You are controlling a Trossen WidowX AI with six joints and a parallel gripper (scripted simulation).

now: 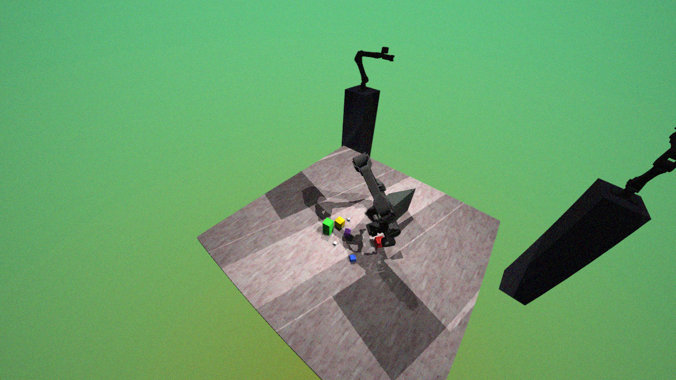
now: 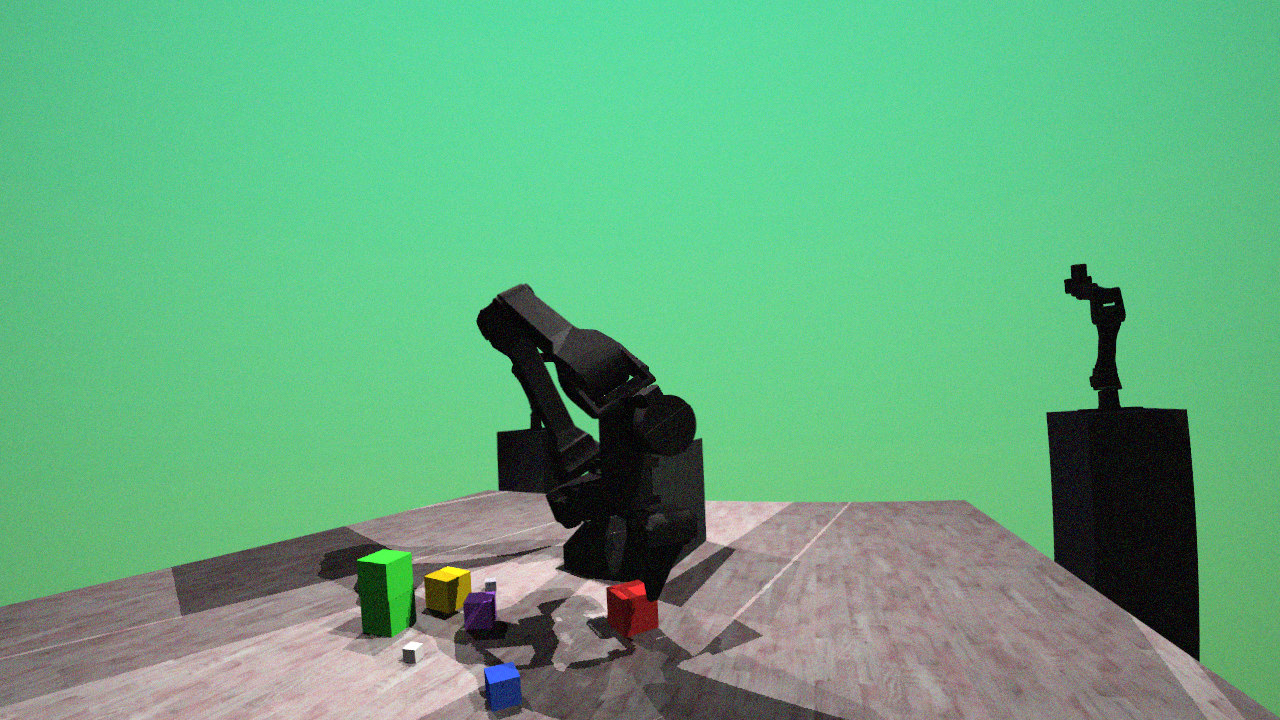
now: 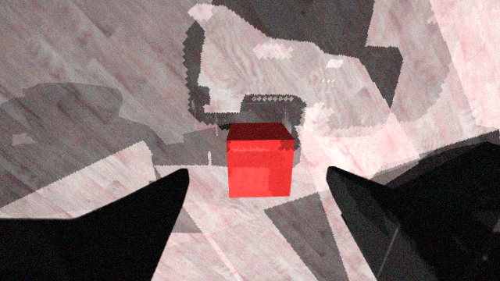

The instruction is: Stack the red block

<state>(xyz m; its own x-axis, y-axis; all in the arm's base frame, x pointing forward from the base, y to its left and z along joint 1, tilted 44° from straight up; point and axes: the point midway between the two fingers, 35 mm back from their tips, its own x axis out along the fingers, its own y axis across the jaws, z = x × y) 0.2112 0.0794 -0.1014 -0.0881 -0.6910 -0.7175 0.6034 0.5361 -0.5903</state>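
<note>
The red block lies 20 mm below my gripper tip. Round my gripper tip: small white cube (170 mm to the right, 160 mm ahead, 40 mm below); purple block (170 mm to the right, 60 mm ahead, 30 mm below); blue block (170 mm ahead, 50 mm to the right, 30 mm below).
</note>
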